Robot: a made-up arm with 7 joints.
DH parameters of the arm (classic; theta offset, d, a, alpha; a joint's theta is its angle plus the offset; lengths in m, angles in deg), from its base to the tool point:
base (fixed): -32.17 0 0.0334 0
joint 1: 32.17 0.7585 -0.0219 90
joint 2: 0 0.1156 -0.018 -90
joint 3: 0 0.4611 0.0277 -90
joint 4: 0 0.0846 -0.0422 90
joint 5: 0 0.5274 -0.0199 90
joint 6: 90 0.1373 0.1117 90
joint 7: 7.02 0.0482 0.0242 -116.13
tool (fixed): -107.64 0.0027 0 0
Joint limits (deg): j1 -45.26..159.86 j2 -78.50..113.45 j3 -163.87..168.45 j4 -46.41..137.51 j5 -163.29..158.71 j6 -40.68..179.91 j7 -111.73..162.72
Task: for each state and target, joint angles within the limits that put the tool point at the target. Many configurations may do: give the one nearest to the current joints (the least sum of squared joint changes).
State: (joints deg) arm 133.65 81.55 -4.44 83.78 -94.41 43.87 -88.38
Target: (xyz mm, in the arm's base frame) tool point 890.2 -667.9 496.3
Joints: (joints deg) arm 150.32 113.45 18.83 35.14 -91.49 55.46 -90.23
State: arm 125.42 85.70 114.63 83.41 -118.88 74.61 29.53
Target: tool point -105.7 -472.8 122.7
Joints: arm 117.44 101.69 116.75 100.47 -124.48 75.66 28.85
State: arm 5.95 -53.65 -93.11 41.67 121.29 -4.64 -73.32
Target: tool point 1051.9 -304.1 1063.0
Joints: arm 14.80 -62.16 -89.01 34.88 123.19 -4.88 -72.66
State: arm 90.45 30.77 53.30 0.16 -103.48 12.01 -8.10
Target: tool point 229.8 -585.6 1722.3
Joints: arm 82.62 9.99 40.74 -17.49 -103.78 -0.04 -8.90
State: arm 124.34 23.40 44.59 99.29 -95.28 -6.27 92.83
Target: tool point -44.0 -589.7 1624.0
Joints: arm 115.95 39.17 53.46 59.30 -100.13 1.89 88.56
